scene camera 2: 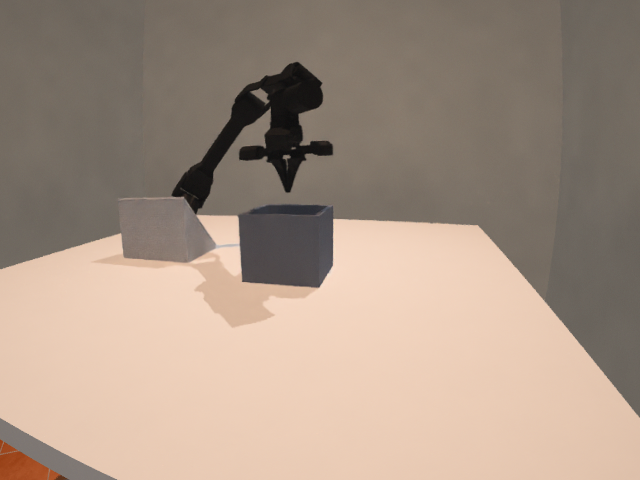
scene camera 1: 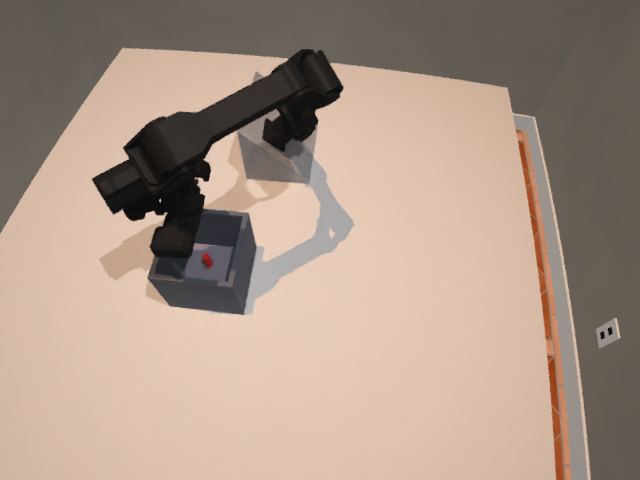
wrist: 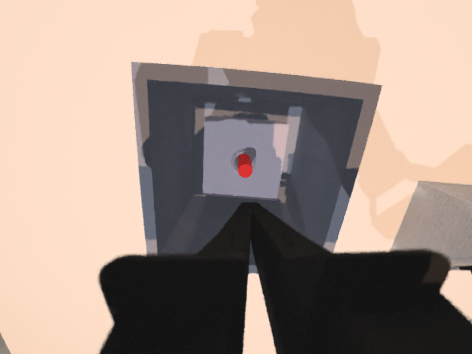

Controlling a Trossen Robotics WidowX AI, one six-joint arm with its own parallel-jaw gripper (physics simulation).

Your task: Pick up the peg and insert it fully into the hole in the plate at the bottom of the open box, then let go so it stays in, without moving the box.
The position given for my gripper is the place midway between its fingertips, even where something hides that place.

I see my gripper (scene camera 1: 193, 234), a dark blue-grey box (scene camera 2: 292, 245) and a pale plate (scene camera 1: 221, 256).
The dark blue-grey box also shows in scene camera 1 (scene camera 1: 217, 227) and in the wrist view (wrist: 329, 120). The pale plate also shows in the wrist view (wrist: 264, 141). My gripper shows as well in scene camera 2 (scene camera 2: 288, 192) and in the wrist view (wrist: 248, 209). Scene camera 2 misses the pale plate, which is hidden by the dark blue-grey box.
